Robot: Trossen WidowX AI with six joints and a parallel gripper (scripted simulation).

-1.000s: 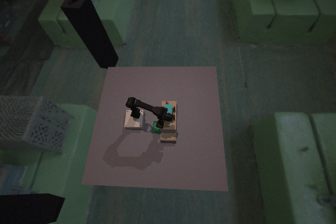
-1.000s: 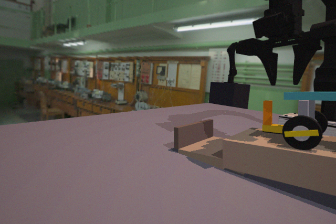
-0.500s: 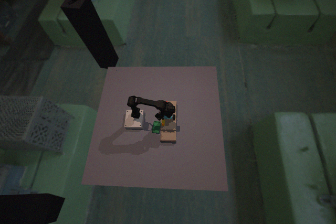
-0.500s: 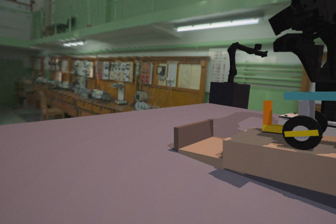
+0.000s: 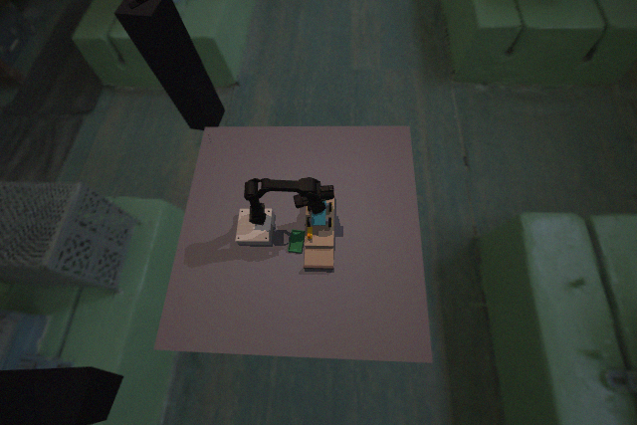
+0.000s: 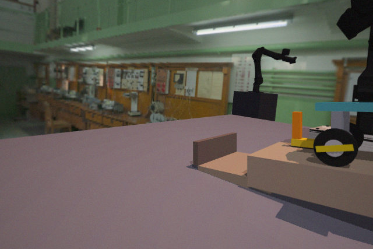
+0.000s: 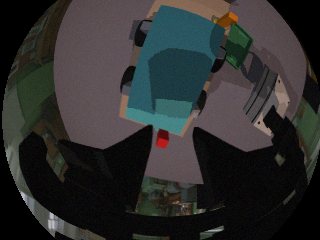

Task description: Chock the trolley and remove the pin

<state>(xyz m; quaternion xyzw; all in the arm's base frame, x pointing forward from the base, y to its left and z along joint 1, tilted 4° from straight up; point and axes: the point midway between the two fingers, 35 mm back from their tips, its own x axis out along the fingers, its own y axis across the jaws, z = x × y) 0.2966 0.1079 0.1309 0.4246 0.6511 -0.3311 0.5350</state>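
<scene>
My gripper tip is 60 mm to the right of the red-headed stop pin, 60 mm above it and 10 mm past it. Also, from my gripper tip: trolley (70 mm below, 40 mm to the right, 30 mm ahead); yellow chock (140 mm to the right, 100 mm below, 10 mm behind); tan ramp (140 mm below, 40 mm to the right, 30 mm ahead).
</scene>
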